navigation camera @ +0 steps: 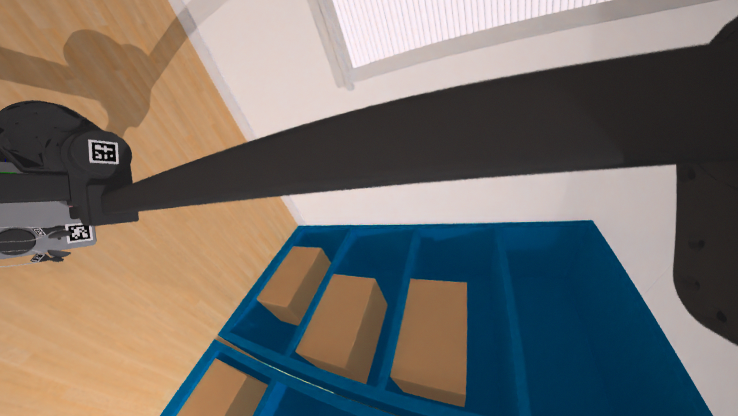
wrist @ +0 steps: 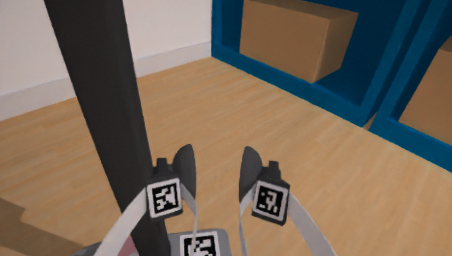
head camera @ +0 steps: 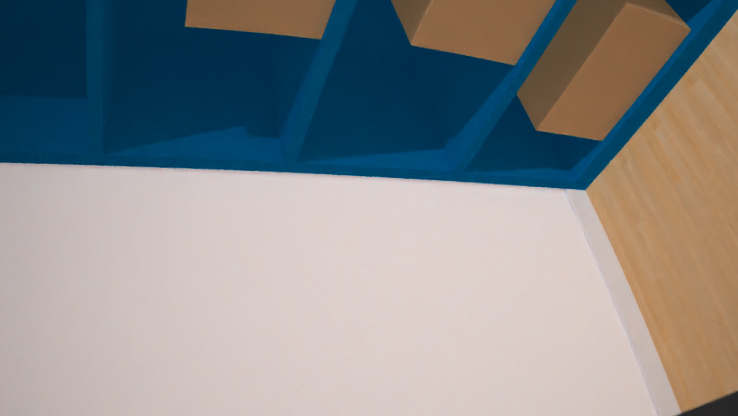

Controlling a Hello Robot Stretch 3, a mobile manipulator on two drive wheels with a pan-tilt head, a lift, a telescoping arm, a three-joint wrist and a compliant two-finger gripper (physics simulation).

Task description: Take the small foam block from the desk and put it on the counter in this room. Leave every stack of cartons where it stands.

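Seen in the pictures: gripper, between the fingertips: [navigation camera: 69,243] [wrist: 217,164]; robot's base, origin of its link: [navigation camera: 16,238].
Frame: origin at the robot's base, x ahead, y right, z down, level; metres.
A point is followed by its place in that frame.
Note:
My gripper [navigation camera: 60,243] @[x 0.013, y -0.089, z -0.396 m] [wrist: 217,164] @[x 0.013, y -0.089, z -0.396 m] is open, with its two fingers apart and wooden floor showing between them. It is low, over the robot's own base. The small foam block, the desk and the counter do not show in these views. No free-standing stack of cartons shows either. Brown boxes stand singly in compartments of a blue shelf unit; one box [head camera: 615,77] @[x 0.418, y -0.992, z -0.215 m] [navigation camera: 294,279] @[x 0.438, y -0.962, z -0.282 m] is in the end compartment near the floor, and another box [wrist: 285,37] @[x 0.438, y -0.962, z -0.231 m] shows in the wrist view.
The blue shelf unit [head camera: 304,103] @[x 0.282, y -1.157, z -0.986 m] [navigation camera: 509,310] @[x 0.444, y -0.917, z -1.422 m] [wrist: 290,91] @[x 0.474, y -0.872, z -0.009 m] stands on the wooden floor [head camera: 671,232] @[x 0.015, y -0.984, z 0.000 m] [navigation camera: 155,284] @[x 0.282, y -0.358, z 0.000 m] [wrist: 325,165] @[x 0.415, y -0.415, z 0.000 m] against a pale wall [head camera: 310,284] @[x -0.097, y -1.190, z -0.956 m] [navigation camera: 258,77] @[x -0.713, y -0.773, z -0.327 m] [wrist: 25,45] @[x -0.567, y -0.872, z -0.242 m]. A window blind [navigation camera: 439,25] @[x -0.649, y -0.811, z -1.228 m] is at the top of the navigation view. The robot's dark mast [navigation camera: 413,139] @[x -0.066, y -0.117, z -1.230 m] [wrist: 105,100] @[x -0.065, y -0.116, z -0.441 m] crosses two views.

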